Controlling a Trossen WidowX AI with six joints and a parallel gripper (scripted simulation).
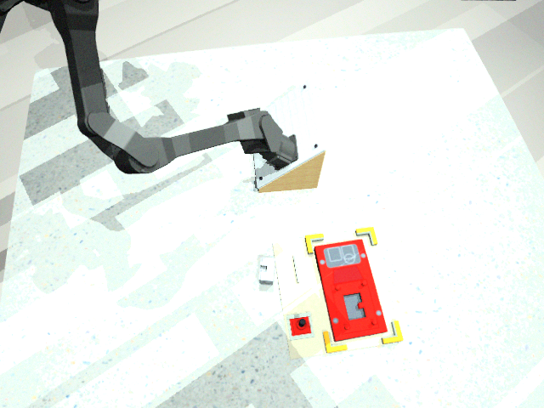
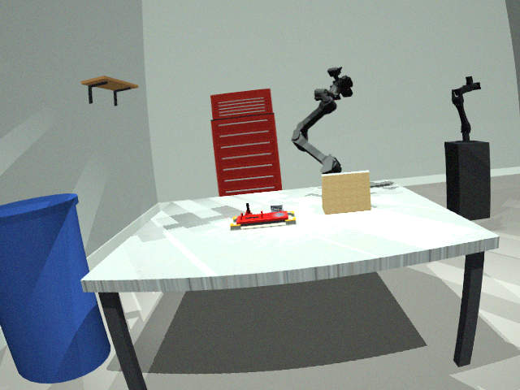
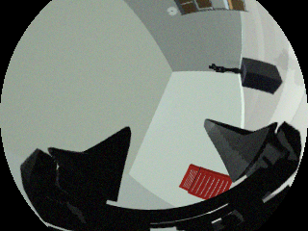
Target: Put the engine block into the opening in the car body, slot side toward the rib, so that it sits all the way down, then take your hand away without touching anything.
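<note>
Now: the grey engine block 42 cm ahead of my gripper tip, 41 cm to the left of it and 61 cm below it.
</note>
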